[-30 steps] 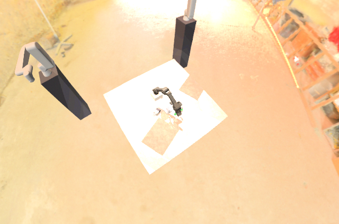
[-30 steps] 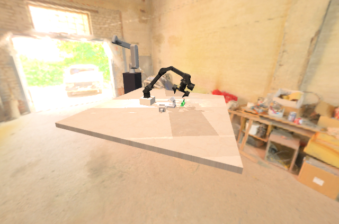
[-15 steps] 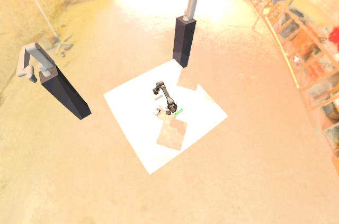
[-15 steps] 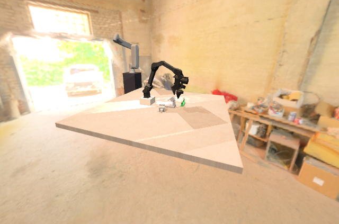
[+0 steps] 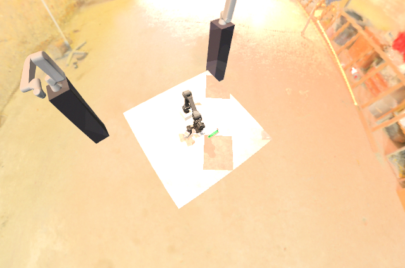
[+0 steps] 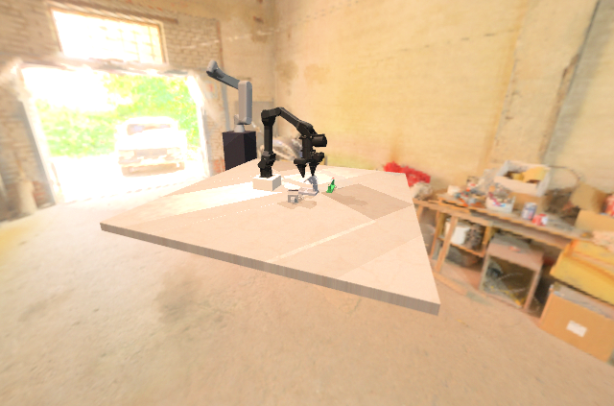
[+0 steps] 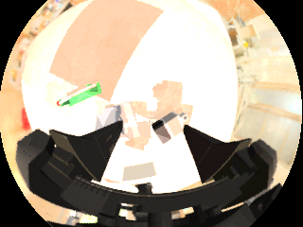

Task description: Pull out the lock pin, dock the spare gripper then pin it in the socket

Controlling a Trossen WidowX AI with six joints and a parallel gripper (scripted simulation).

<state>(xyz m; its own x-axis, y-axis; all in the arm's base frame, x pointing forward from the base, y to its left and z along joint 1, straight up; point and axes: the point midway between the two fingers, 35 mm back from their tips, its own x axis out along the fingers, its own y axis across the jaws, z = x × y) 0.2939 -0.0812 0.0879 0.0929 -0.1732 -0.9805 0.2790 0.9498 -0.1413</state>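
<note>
Right now the spare gripper is 10 cm below my gripper tip, 7 cm to the right of it and 6 cm behind it. From my gripper tip the other things lie so: green strip (19 cm to the left, 10 cm below, 9 cm ahead); grey mount (8 cm to the left, 7 cm below, 1 cm behind).
</note>
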